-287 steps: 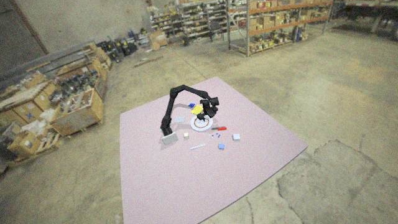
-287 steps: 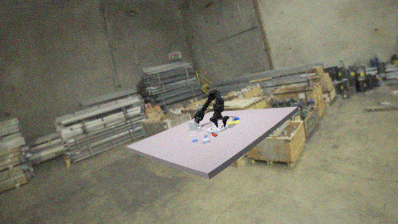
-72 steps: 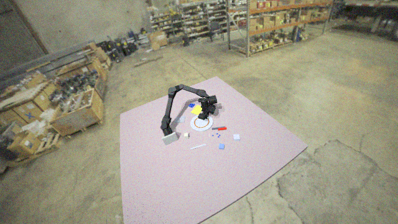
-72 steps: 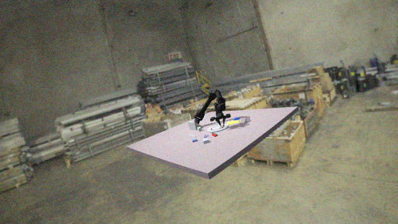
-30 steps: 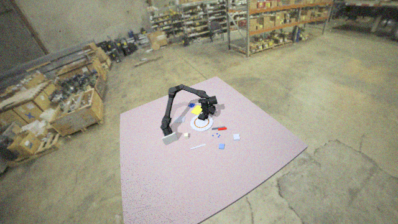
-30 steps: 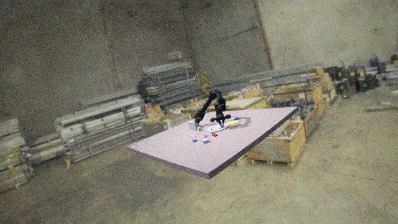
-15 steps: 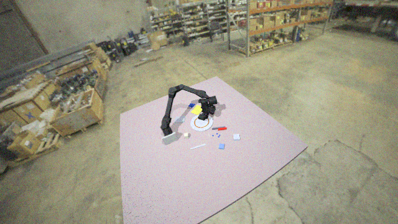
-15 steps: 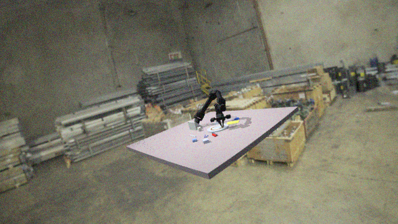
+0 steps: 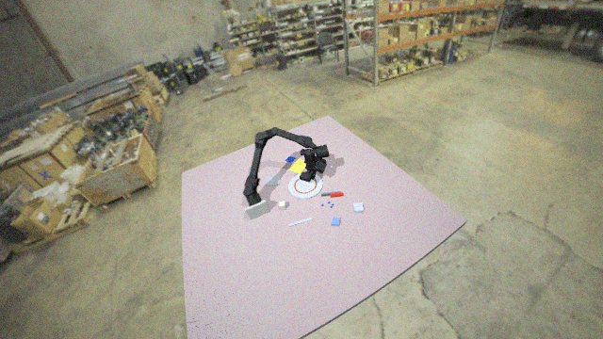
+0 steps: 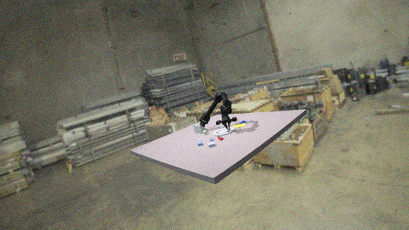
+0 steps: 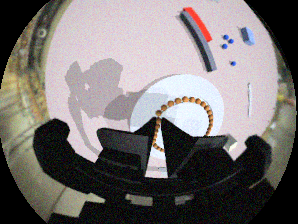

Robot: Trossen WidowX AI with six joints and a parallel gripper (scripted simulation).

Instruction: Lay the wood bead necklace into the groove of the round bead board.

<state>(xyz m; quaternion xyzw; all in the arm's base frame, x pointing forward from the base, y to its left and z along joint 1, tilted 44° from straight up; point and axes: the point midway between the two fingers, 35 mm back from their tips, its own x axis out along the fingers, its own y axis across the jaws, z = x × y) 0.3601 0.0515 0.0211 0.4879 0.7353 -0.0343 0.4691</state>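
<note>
Right now the yellow sheet is 17 cm to the left of my gripper tip, 3 cm behind it and 2 cm below it. Round my gripper tip: cream cube (22 cm behind, 11 cm to the right); red-handled tool (15 cm to the right, 6 cm ahead, 1 cm below); grey plate (23 cm behind, 12 cm to the left, 2 cm below).
</note>
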